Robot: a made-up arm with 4 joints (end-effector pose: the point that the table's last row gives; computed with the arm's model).
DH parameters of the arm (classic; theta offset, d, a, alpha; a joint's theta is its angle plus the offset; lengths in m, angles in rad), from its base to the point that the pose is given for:
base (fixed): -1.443 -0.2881 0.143 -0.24
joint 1: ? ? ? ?
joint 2: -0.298 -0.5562 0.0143 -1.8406
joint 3: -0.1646 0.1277 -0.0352 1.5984
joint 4: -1.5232 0 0.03 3.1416
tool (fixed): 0 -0.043 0 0
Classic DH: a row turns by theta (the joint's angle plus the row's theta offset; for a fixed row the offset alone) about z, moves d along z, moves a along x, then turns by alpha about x.
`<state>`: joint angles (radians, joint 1 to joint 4).
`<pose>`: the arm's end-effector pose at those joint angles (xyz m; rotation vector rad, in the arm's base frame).
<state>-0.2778 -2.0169 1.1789 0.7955</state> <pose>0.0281 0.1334 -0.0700 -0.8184 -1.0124 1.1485</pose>
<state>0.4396 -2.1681 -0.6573 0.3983</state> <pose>-0.1785 -0.0040 -0.0240 -0.4496 0.7453 1.8738</pose>
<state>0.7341 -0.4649 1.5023 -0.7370</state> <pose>-0.2802 -0.1428 -0.0932 -1.6146 -0.4470 1.5315</pose>
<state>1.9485 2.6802 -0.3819 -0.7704</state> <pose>-0.1838 -0.3495 0.0203 1.0103 0.1184 -0.2263</pose>
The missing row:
joint 1: -0.3756 -0.3136 -0.2633 -2.6392
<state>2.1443 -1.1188 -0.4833 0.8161</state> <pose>0.0057 -0.4737 -0.1117 0.0268 0.2415 2.3350</pose>
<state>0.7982 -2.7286 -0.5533 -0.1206</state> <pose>-0.1986 -0.0576 0.0023 0.8065 -0.6811 -2.7029</pose>
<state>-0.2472 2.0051 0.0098 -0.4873</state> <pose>0.0432 0.2858 -0.1079 0.2995 -0.4712 -1.6646</pose>
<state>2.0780 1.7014 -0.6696 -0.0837</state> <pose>-0.2078 -0.4762 -0.0094 1.2880 0.6426 0.2020</pose>
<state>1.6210 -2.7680 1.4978 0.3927</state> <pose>-0.2527 -0.2420 0.0095 -0.8276 1.6034 -1.3188</pose>
